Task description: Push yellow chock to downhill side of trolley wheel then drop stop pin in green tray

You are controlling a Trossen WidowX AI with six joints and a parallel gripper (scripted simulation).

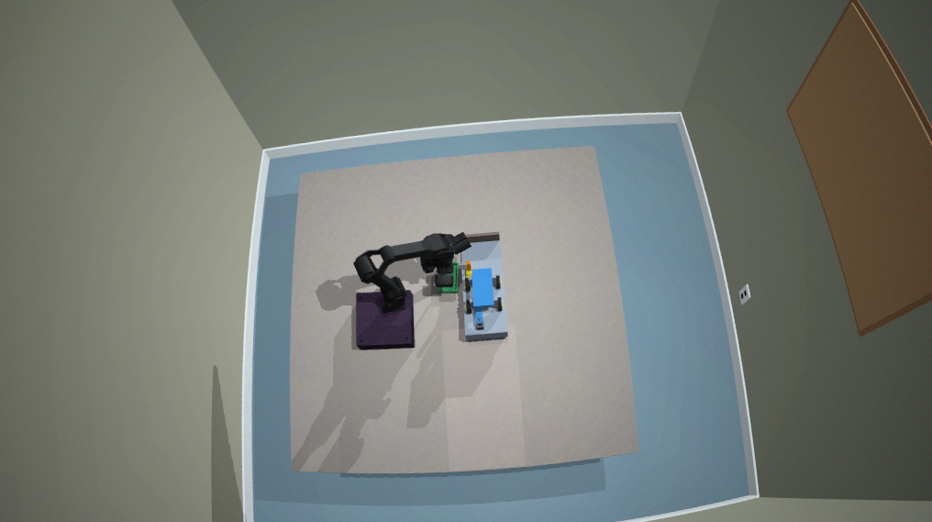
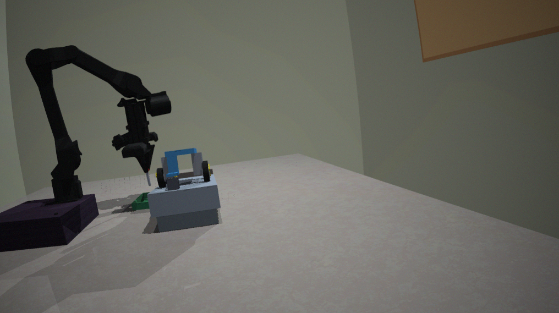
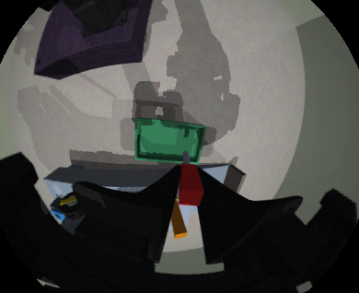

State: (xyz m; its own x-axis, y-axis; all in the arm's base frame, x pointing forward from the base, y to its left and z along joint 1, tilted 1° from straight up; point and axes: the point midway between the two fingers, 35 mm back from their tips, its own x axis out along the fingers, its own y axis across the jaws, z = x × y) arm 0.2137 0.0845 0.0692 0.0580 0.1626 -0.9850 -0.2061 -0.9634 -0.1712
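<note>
My gripper tip is 1 cm past the green tray, 1 cm to the left of it and 10 cm above it. The rest, counted from my gripper tip: blue trolley (11 cm ahead, 14 cm to the right, 2 cm above); then yellow chock (7 cm ahead, 4 cm to the right, 1 cm below); then red-headed stop pin (right at my gripper tip).
</note>
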